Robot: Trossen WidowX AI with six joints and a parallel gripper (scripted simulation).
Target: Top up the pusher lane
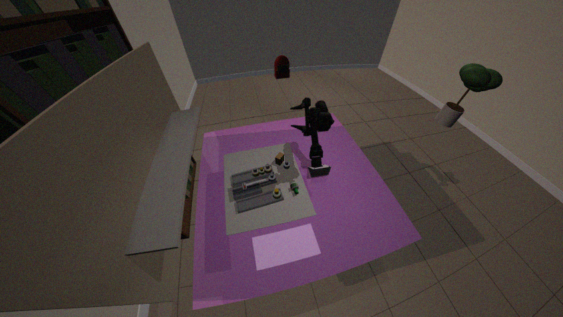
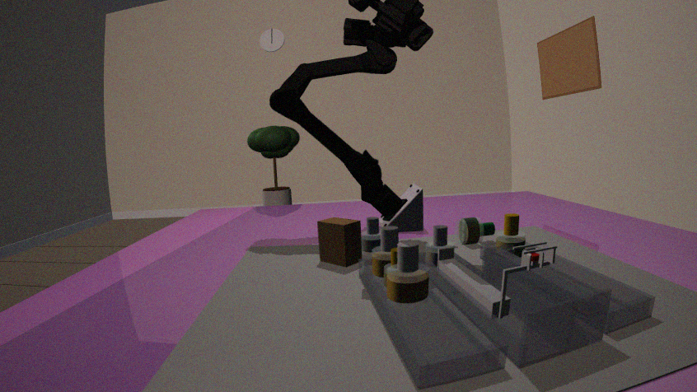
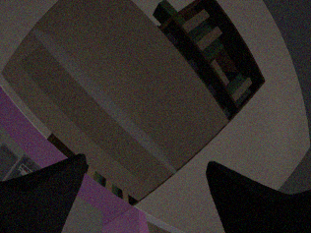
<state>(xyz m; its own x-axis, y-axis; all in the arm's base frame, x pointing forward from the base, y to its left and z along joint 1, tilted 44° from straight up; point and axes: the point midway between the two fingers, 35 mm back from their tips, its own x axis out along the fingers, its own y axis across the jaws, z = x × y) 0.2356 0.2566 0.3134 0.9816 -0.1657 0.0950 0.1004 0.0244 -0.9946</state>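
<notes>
My gripper tip is 440 mm above the brown box, 120 mm to the left of it and 20 mm short of it. From my gripper tip the other things lie so: white pusher plate: 430 mm below, 230 mm ahead, 50 mm to the left.
</notes>
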